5 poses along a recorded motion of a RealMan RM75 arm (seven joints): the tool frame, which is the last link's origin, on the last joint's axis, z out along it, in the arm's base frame.
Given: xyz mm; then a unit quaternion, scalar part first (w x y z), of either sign.
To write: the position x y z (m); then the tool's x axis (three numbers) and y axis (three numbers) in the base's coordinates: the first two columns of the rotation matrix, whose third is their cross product. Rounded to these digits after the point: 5 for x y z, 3 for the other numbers.
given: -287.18 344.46 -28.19 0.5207 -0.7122 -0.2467 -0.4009
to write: -0.28718 0.34446 -0.02819 0.557 -0.066 0.828 0.769 -0.336 -0.544
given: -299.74 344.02 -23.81 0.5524 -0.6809 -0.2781 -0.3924
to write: -0.29974 0.34402 -0.02381 0.537 -0.055 0.842 0.812 -0.235 -0.534
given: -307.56 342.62 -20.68 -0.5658 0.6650 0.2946 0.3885
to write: -0.30756 0.34262 -0.02068 0.525 -0.048 0.850 0.831 -0.186 -0.524
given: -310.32 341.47 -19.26 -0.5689 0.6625 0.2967 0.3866
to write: -0.31032 0.34147 -0.01926 0.525 -0.047 0.850 0.833 -0.177 -0.524
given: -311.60 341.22 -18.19 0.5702 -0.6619 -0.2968 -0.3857
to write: -0.31160 0.34122 -0.01819 0.526 -0.047 0.849 0.833 -0.174 -0.526
